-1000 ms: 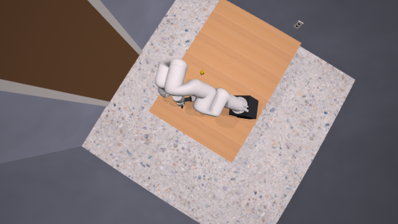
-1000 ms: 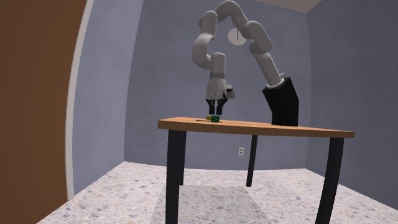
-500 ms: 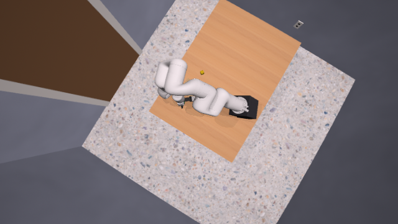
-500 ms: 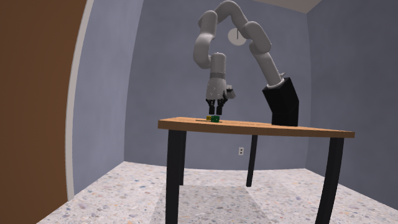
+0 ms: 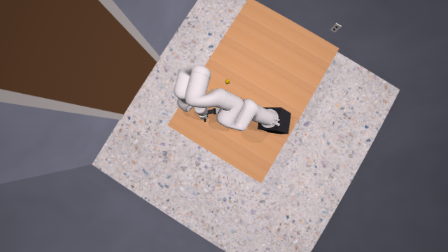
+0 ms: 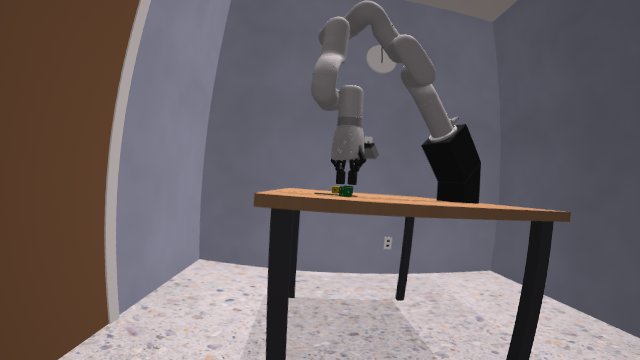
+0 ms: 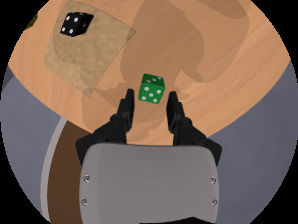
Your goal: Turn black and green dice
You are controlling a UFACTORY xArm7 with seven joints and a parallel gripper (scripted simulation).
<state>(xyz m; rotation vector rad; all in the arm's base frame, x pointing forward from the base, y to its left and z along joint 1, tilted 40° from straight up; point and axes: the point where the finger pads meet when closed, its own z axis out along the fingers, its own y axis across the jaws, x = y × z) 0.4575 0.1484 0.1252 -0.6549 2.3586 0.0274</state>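
Now: hand 4 cm above the green die. From my hand the other things lie so: yellow die (32 cm to the right, 4 cm below, 1 cm behind); black die (14 cm to the right, 4 cm below, 3 cm behind); tan mat (14 cm to the right, 5 cm below, 1 cm ahead).
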